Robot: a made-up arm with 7 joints.
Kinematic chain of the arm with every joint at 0, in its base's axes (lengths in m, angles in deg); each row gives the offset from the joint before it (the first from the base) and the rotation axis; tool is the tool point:
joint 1: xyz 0 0 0 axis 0 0.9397 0.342
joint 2: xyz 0 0 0 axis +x
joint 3: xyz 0 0 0 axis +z
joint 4: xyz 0.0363 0 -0.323 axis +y
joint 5: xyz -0.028 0 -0.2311 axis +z
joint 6: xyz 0 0 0 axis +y
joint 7: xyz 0 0 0 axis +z
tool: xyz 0 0 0
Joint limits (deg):
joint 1: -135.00..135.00
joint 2: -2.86..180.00
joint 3: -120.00..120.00
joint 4: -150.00..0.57
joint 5: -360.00..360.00
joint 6: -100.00..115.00
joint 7: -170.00..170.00
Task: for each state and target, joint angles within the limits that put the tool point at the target. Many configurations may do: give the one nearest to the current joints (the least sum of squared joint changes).
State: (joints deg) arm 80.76 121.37 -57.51 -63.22 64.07 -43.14 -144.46
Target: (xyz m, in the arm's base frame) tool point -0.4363 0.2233 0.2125
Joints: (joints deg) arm 112.43 71.84 -73.70 -47.27 64.07 -43.14 -144.46
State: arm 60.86 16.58 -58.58 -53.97 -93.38 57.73 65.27
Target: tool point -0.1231 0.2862 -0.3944
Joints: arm 37.21 54.70 -37.97 -65.51 -93.38 57.73 65.27
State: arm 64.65 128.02 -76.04 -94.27 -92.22 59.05 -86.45
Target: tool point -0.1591 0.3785 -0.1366
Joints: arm 52.41 103.44 -66.47 -92.89 -92.22 59.05 -86.45
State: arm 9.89 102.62 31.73 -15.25 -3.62 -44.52 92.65
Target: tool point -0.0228 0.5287 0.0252
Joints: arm 41.53 75.61 63.65 -50.33 -3.62 -44.52 92.65
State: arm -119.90 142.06 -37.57 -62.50 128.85 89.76 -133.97
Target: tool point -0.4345 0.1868 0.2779
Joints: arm -81.63 175.75 -23.86 -34.53 128.85 89.76 -133.97
